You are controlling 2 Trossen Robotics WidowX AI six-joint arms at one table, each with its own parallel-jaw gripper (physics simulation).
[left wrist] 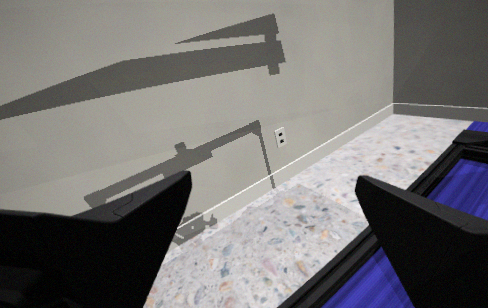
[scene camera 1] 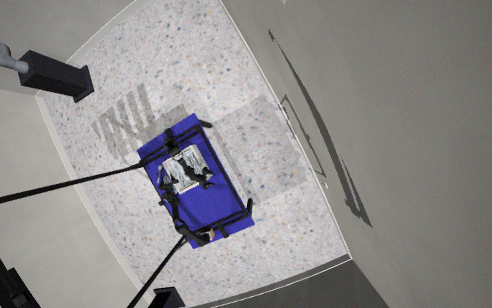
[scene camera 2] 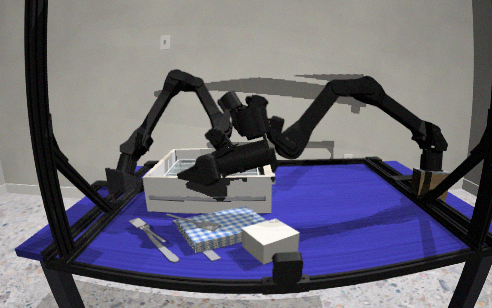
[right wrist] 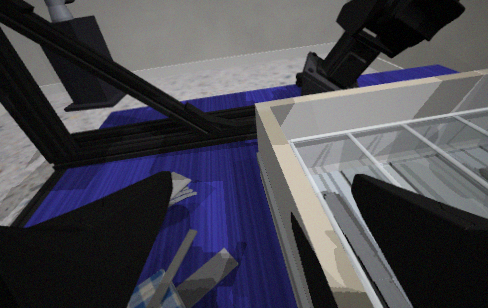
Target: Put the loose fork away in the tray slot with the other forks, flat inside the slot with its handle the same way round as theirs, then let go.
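A pale fork head with tines (scene camera 2: 137, 223) (right wrist: 183, 190) shows on the blue table, beside a crossing knife (scene camera 2: 164, 250). Another utensil (scene camera 2: 206, 225) (right wrist: 181, 250) lies on the checked napkin; its type is unclear. The pale tray (scene camera 1: 187, 190) (scene camera 2: 165, 190) (right wrist: 278, 131) holds a clear divided insert; a grey utensil (right wrist: 357, 230) lies in its near slot. Which slot holds the forks is unclear. My right gripper (scene camera 2: 183, 180) (right wrist: 263, 181) is open and empty, over the tray's near wall. My left gripper (left wrist: 273, 180) is open and empty, facing the wall and floor; in scene camera 2 the right arm mostly hides it.
The checked napkin (scene camera 2: 235, 222) (right wrist: 165, 290) lies before the tray, with a flat grey end (scene camera 2: 212, 255) (right wrist: 220, 257) sticking out under it. A white block (scene camera 2: 265, 242) stands at its right. Both arms cross closely above the tray. Black frame rails (scene camera 2: 115, 202) edge the table.
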